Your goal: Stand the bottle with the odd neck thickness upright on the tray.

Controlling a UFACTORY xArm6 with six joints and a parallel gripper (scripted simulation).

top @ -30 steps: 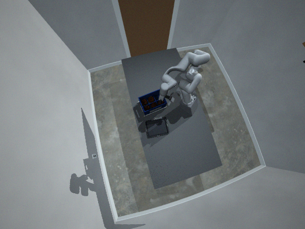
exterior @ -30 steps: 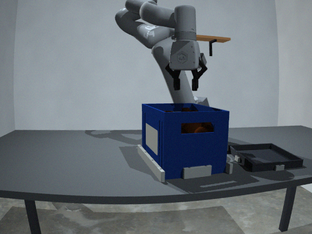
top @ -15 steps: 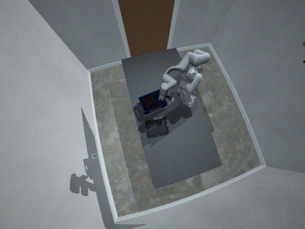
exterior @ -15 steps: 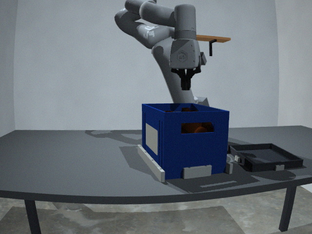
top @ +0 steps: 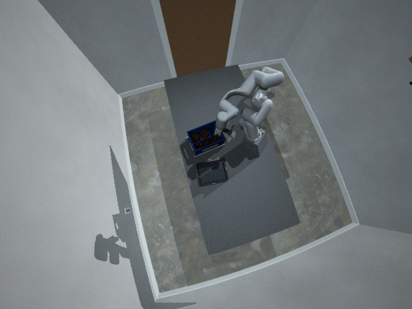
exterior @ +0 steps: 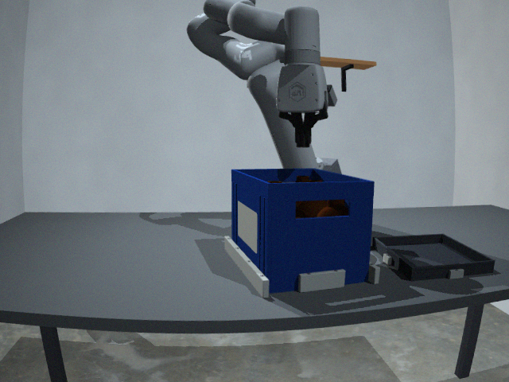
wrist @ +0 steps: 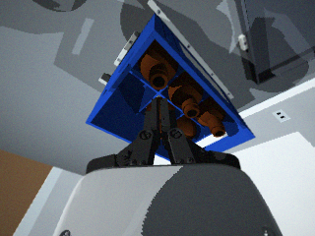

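My hand is 16 cm above the bottle, 10 cm short of it and 7 cm to the left of it. Round my hand: blue crate 16 cm below, 9 cm ahead, 3 cm to the right; then dark tray 26 cm to the left, 23 cm below, 11 cm ahead.
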